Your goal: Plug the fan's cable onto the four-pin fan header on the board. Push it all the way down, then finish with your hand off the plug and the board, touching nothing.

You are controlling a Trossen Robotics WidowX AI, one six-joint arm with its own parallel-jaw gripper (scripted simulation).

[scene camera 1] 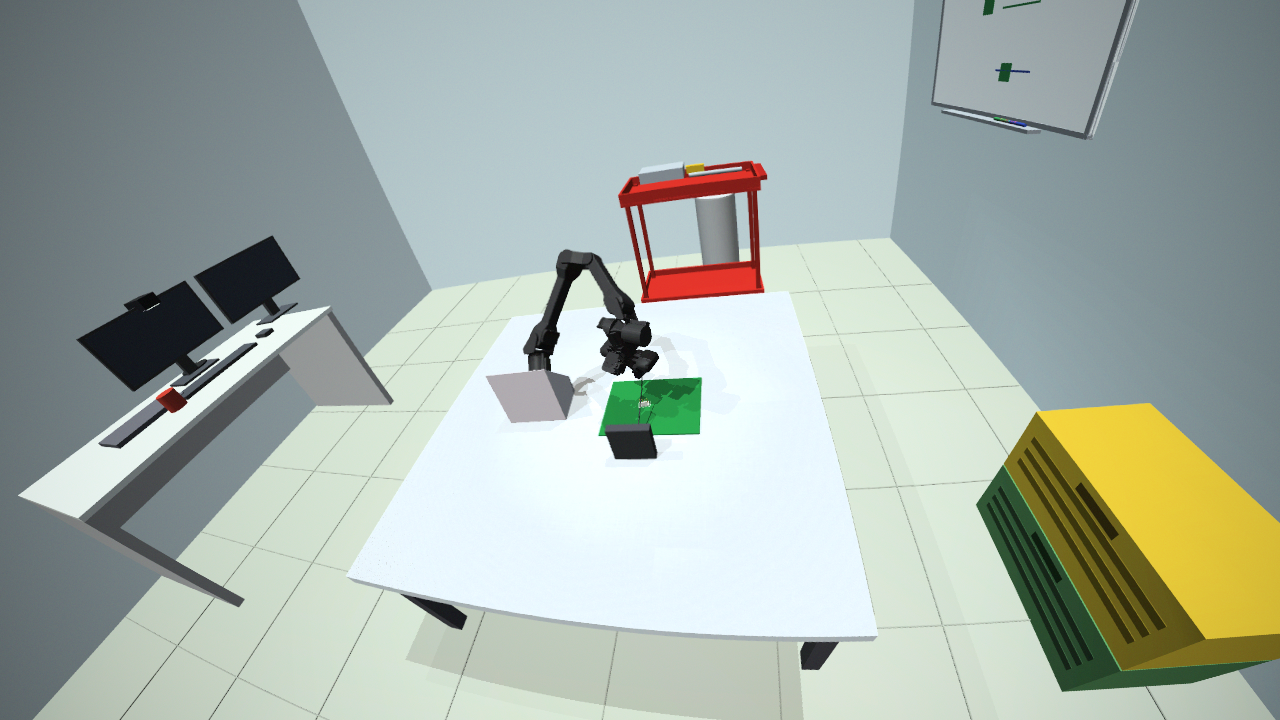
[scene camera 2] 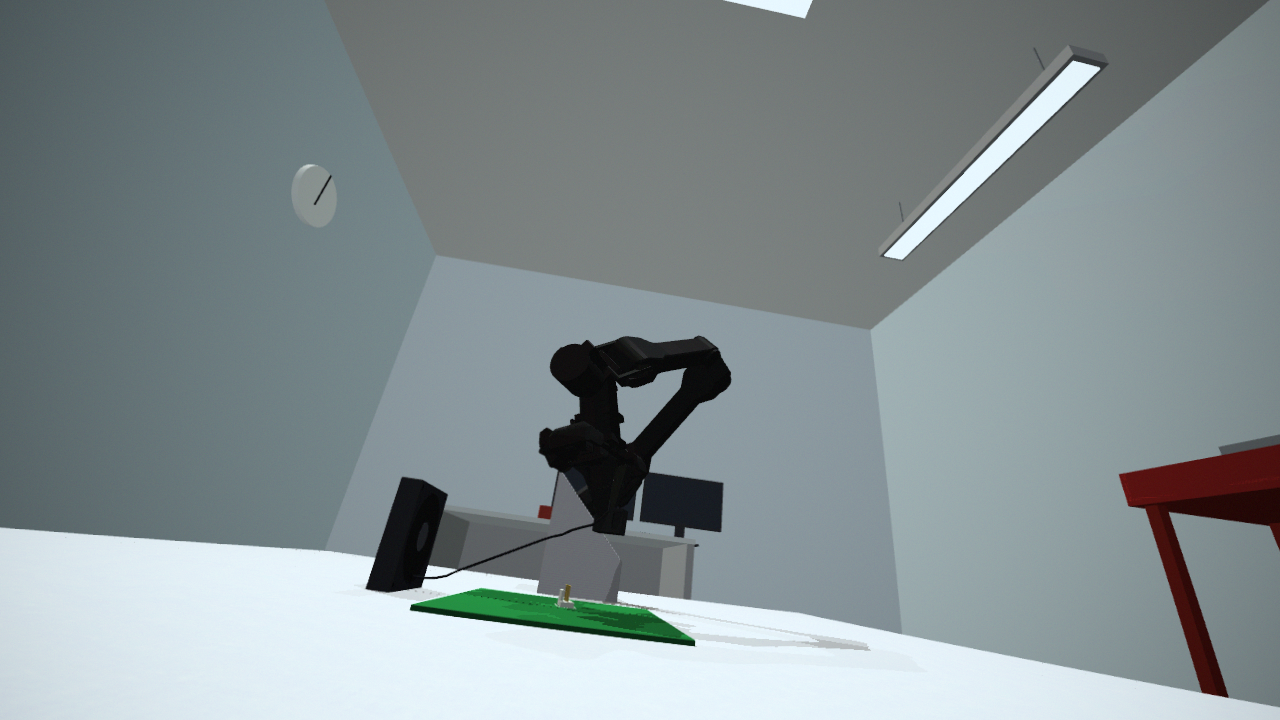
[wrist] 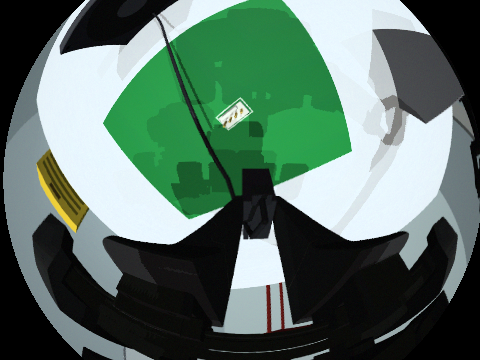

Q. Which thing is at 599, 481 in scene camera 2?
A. My gripper.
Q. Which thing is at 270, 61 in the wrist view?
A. A green board.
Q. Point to a black plug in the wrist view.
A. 257, 182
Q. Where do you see a black fan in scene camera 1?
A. At 633, 441
